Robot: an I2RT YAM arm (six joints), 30 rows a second.
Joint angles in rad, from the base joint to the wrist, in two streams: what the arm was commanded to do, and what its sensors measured. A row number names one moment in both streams.
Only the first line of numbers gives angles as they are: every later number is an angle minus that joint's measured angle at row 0.
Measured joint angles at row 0:
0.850, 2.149, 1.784, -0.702, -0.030, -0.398
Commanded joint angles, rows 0 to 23:
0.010, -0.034, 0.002, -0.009, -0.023, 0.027
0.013, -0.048, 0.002, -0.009, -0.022, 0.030
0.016, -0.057, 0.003, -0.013, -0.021, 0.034
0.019, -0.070, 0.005, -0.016, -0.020, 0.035
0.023, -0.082, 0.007, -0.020, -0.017, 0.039
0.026, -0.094, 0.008, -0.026, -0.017, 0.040
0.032, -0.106, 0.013, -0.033, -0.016, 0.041
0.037, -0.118, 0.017, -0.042, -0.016, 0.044
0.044, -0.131, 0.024, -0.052, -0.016, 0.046
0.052, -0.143, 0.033, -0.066, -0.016, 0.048
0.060, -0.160, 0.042, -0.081, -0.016, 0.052
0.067, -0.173, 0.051, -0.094, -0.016, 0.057
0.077, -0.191, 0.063, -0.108, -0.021, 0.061
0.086, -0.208, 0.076, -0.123, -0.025, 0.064
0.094, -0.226, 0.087, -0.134, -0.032, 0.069
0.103, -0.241, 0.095, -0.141, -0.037, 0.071
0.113, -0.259, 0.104, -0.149, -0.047, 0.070
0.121, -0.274, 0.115, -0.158, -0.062, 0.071
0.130, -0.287, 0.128, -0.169, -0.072, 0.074
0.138, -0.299, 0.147, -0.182, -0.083, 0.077
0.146, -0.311, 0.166, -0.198, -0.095, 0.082
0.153, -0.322, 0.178, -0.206, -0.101, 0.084
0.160, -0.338, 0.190, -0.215, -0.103, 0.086
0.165, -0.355, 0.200, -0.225, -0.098, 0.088
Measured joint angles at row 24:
0.154, -0.325, 0.175, -0.171, -0.071, 0.070
